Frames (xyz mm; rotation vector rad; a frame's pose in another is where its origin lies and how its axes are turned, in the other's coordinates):
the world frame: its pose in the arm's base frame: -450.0 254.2 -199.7 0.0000 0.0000 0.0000
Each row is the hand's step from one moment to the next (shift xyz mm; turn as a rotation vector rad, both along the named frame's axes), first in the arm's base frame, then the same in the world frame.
Working: the arm's base frame: its pose in the world frame: 450.0 -254.2 199.7 0.0000 0.0000 0.0000

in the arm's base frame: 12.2 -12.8 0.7 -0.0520 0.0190 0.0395
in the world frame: 12.2 -12.8 0.7 -0.0520 0.0190 0.0395
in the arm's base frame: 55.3 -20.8 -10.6 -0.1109 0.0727 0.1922
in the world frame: 55.3 -20.8 -10.6 -0.1109 0.0727 0.1922
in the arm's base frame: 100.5 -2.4 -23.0 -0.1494 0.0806 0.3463
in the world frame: 100.5 -2.4 -23.0 -0.1494 0.0806 0.3463
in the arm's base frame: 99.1 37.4 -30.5 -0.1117 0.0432 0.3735
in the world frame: 99.1 37.4 -30.5 -0.1117 0.0432 0.3735
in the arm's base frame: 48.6 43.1 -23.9 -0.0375 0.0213 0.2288
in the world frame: 48.6 43.1 -23.9 -0.0375 0.0213 0.2288
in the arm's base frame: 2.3 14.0 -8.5 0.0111 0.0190 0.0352
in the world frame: 2.3 14.0 -8.5 0.0111 0.0190 0.0352
